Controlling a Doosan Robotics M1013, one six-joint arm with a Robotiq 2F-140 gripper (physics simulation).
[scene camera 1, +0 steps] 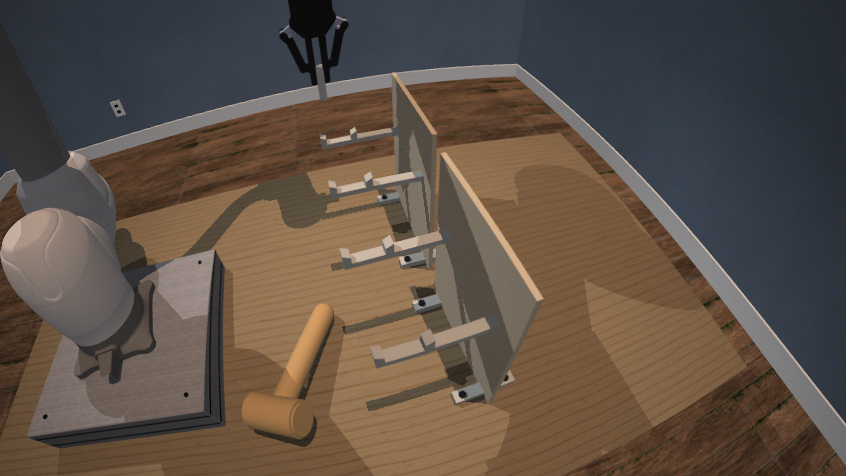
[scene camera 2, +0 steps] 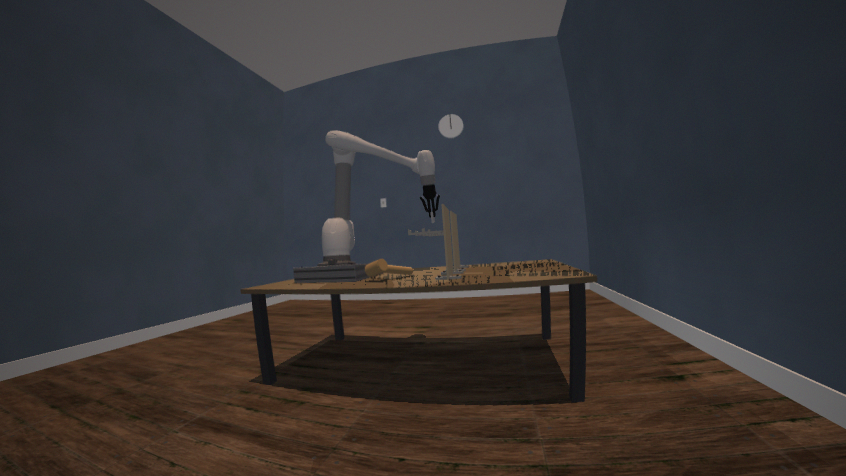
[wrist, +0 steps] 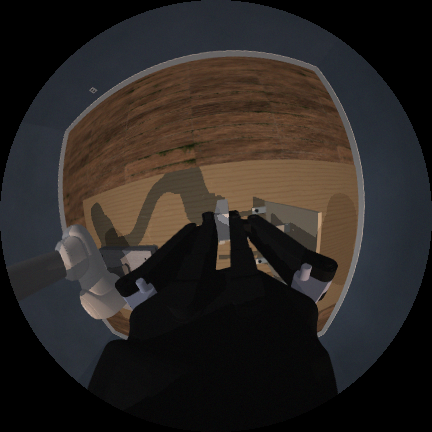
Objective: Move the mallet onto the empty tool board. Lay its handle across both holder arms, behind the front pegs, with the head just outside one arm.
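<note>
The wooden mallet [scene camera 1: 305,350] [scene camera 2: 376,268] lies on the table between the robot's base and the near tool board, its head toward the camera in scene camera 1. My gripper [scene camera 1: 321,82] [scene camera 2: 433,219] [wrist: 223,208] is shut with nothing held, high up and to the left of the far tool board's top edge. The near tool board [scene camera 1: 473,254] and far tool board [scene camera 1: 409,121] stand upright, each with two pegged holder arms. No tool lies on the near board's arms [scene camera 1: 408,243] [scene camera 1: 449,337] or the far board's arms [scene camera 1: 378,134] [scene camera 1: 393,179]. The mallet does not show in the wrist view.
The robot's base plate [scene camera 1: 183,355] [scene camera 2: 328,273] stands left of the mallet. The table [scene camera 1: 662,331] [scene camera 2: 532,281] carries both boards. Their feet are bolted with small metal brackets [scene camera 1: 470,393]. The two boards stand nearly in line, with a narrow gap between them.
</note>
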